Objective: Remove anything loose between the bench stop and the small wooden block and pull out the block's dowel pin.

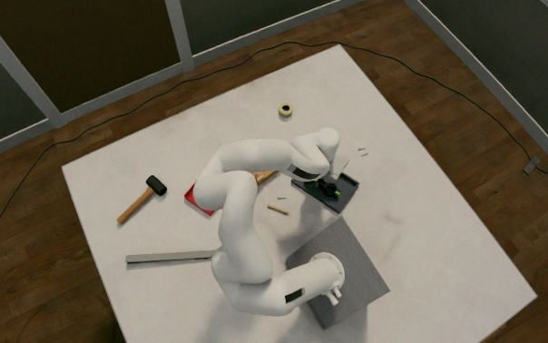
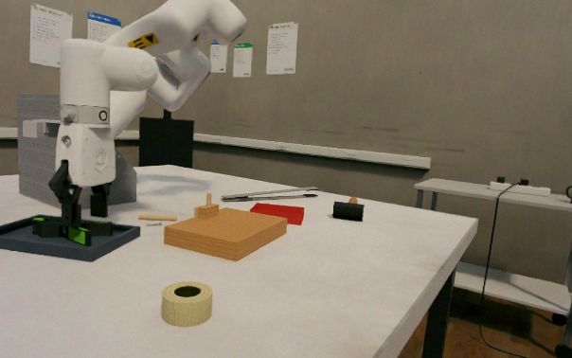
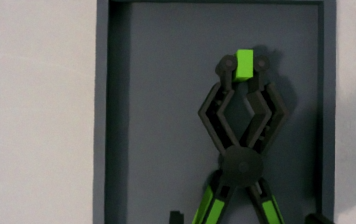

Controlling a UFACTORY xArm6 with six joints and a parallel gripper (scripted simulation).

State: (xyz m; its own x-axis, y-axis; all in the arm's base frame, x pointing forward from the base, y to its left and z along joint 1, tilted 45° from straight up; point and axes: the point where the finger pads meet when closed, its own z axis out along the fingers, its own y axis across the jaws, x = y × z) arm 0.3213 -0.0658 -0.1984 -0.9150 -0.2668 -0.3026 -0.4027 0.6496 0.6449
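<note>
Now: hand 40 mm above the dark tray, 30 mm to the left of it and 30 mm past it. Also, from my hand: dowel pin (190 mm to the left, 110 mm ahead, 10 mm above); then loose dowel (180 mm to the left, 40 mm below, 30 mm behind); then small wooden block (190 mm to the left, 110 mm ahead, 10 mm below).
</note>
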